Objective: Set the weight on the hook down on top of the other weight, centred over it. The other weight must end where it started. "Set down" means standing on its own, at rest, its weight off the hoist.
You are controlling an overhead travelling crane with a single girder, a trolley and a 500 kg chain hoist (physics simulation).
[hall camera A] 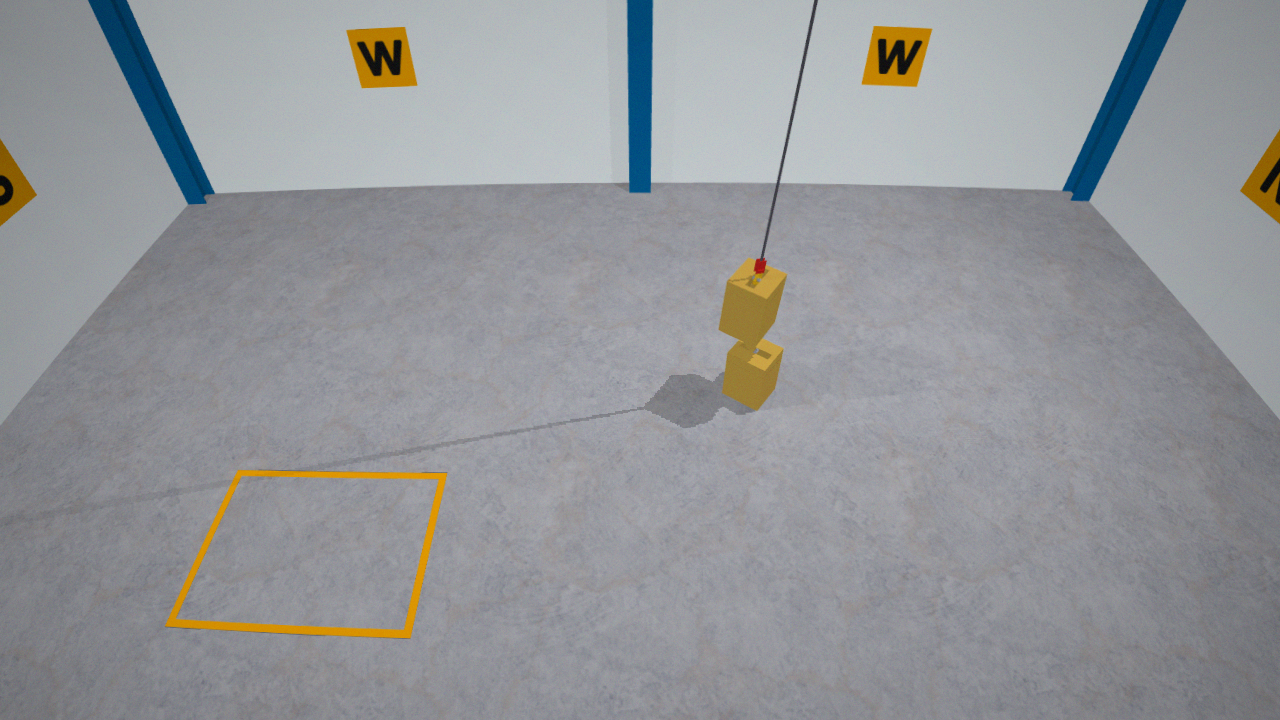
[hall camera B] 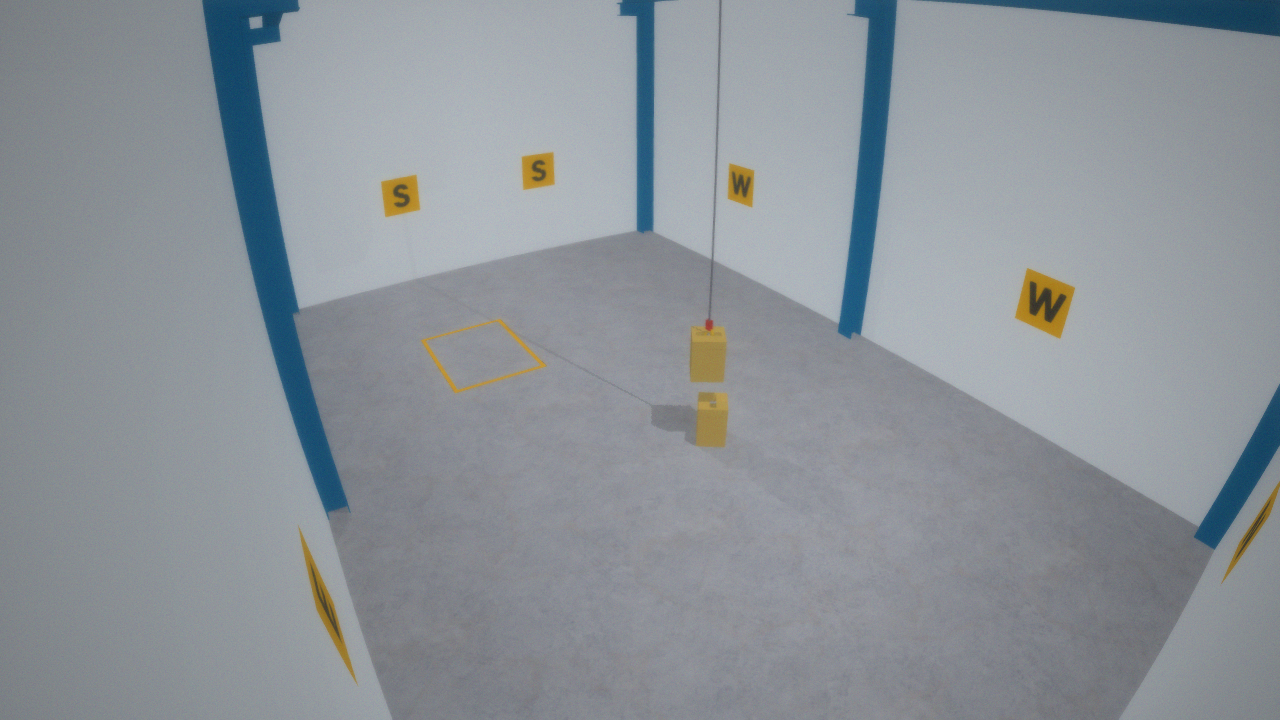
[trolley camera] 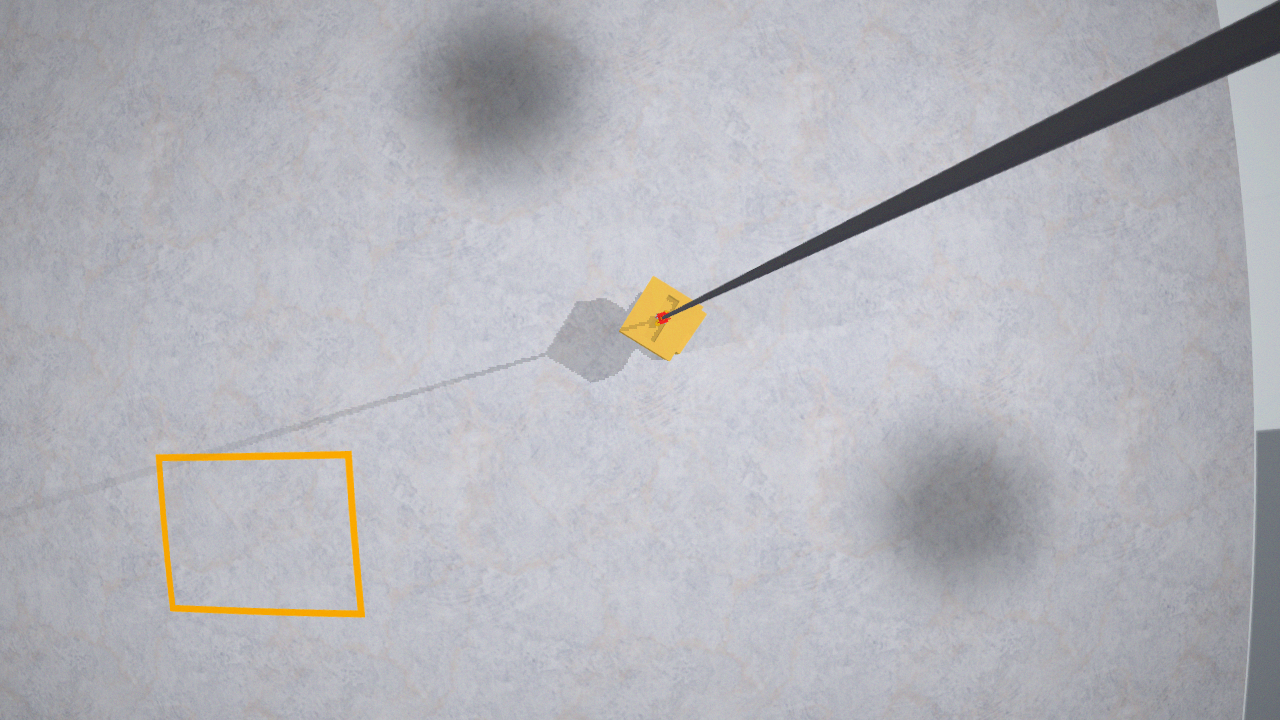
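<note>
The hanging yellow weight (hall camera A: 750, 308) (hall camera B: 707, 356) (trolley camera: 677, 335) is a block with a slotted top. It hangs upright from the red hook (hall camera A: 759, 265) (hall camera B: 708, 325) (trolley camera: 662, 317), which is engaged at its top. The other yellow weight (hall camera A: 750, 380) (hall camera B: 711, 428) stands upright on the floor below. In hall camera B a narrow gap shows between the two, with the hanging weight slightly left of the lower one. In hall camera A its bottom corner overlaps the lower weight's top. In the trolley camera it hides nearly all of the lower weight.
An orange outlined square (hall camera A: 427, 555) (hall camera B: 439, 366) (trolley camera: 356, 537) lies on the floor well to the left of the weights. The chain (hall camera A: 788, 134) (hall camera B: 715, 161) (trolley camera: 841, 234) runs up from the hook. Blue columns (hall camera A: 640, 98) (hall camera B: 868, 170) stand along the walls.
</note>
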